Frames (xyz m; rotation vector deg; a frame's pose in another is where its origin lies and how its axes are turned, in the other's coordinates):
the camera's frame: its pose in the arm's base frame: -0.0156 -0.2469 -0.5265 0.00 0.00 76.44
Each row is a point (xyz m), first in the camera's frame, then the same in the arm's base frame.
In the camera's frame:
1: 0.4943 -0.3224 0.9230
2: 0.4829 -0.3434 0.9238
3: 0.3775 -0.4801 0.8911
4: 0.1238 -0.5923 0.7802
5: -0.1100 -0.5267 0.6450
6: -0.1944 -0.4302 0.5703
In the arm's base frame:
1: 0.4137 0.1580 0.3965
2: 0.4315 0.1420 0.3973
3: 0.5396 0.0075 0.3646
4: 0.5892 -0.2654 0.2537
5: 0.4706 -0.4773 0.1185
6: 0.3570 -0.5367 0.0438

